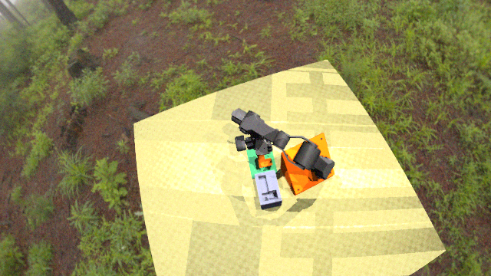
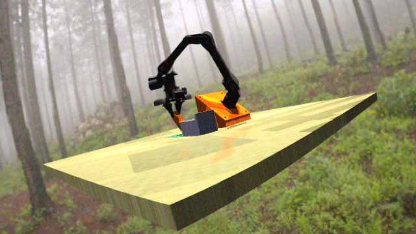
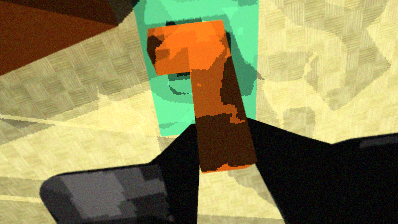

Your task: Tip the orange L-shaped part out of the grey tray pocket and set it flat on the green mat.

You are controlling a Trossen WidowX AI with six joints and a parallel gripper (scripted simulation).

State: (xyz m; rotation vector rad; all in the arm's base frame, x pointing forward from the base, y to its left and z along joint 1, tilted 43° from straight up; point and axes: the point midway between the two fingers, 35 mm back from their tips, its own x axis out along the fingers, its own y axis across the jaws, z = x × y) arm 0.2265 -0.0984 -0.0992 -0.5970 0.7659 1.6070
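Right now the green mat is 20 mm to the left of my gripper tip and 100 mm below it. Round my gripper tip: orange L-shaped part: 10 mm behind, 30 mm to the left, 30 mm below.
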